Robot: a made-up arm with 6 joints. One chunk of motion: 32 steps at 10 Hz.
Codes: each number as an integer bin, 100 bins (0 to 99) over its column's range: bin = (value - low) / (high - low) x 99, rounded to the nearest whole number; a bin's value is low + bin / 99 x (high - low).
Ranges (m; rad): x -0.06..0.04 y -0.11..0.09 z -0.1..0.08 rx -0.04..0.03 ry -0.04..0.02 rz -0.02..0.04
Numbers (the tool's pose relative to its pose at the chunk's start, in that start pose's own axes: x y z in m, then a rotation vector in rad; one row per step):
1: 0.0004 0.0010 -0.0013 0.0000 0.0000 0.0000
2: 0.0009 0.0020 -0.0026 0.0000 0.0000 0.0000
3: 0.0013 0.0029 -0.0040 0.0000 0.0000 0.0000
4: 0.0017 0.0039 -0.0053 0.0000 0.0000 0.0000
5: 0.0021 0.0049 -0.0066 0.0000 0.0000 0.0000
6: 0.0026 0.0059 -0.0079 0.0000 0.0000 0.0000
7: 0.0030 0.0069 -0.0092 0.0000 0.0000 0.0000
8: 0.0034 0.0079 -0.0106 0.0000 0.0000 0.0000
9: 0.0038 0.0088 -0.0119 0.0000 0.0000 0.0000
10: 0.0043 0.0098 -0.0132 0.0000 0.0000 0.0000
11: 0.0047 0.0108 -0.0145 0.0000 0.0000 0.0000
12: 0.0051 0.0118 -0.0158 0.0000 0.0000 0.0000
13: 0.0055 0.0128 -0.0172 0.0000 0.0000 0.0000
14: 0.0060 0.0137 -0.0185 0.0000 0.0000 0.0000
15: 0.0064 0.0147 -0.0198 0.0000 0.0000 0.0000
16: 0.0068 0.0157 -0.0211 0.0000 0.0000 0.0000
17: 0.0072 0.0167 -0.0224 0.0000 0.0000 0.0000
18: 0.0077 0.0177 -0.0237 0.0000 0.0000 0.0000
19: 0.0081 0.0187 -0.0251 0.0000 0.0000 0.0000
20: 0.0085 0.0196 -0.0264 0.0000 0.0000 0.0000
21: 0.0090 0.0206 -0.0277 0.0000 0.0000 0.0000
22: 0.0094 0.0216 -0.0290 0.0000 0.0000 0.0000
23: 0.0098 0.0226 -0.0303 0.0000 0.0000 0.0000
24: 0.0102 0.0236 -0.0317 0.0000 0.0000 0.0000
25: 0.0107 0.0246 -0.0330 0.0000 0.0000 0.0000
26: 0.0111 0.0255 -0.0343 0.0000 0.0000 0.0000
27: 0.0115 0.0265 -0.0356 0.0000 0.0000 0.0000
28: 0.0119 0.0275 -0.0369 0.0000 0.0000 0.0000
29: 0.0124 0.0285 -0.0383 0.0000 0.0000 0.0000
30: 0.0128 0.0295 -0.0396 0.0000 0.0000 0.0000
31: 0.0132 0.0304 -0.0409 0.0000 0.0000 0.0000
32: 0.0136 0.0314 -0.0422 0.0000 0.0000 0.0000
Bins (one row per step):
1: 60 55 54 57 66 33
2: 60 55 54 57 66 33
3: 61 56 53 57 66 33
4: 61 56 52 57 66 33
5: 61 57 51 57 66 33
6: 62 57 51 57 66 33
7: 62 58 50 57 66 33
8: 63 58 49 57 66 33
9: 63 59 48 57 66 33
10: 64 59 48 57 66 33
11: 64 60 47 57 66 33
12: 64 60 46 57 66 33
13: 65 61 46 57 66 33
14: 65 61 45 57 66 33
15: 66 62 44 57 66 33
16: 66 62 43 57 66 33
17: 67 63 43 57 66 33
18: 67 63 42 57 66 33
19: 67 64 41 57 66 33
20: 68 64 40 57 66 33
21: 68 65 40 57 66 33
22: 69 65 39 57 66 33
23: 69 66 38 57 66 33
24: 69 66 38 57 66 33
25: 70 67 37 57 66 33
26: 70 67 36 57 66 33
27: 71 68 35 57 66 33
28: 71 68 35 57 66 33
29: 72 69 34 57 66 33
30: 72 69 33 57 66 33
31: 72 69 33 57 66 33
32: 73 70 32 57 66 33

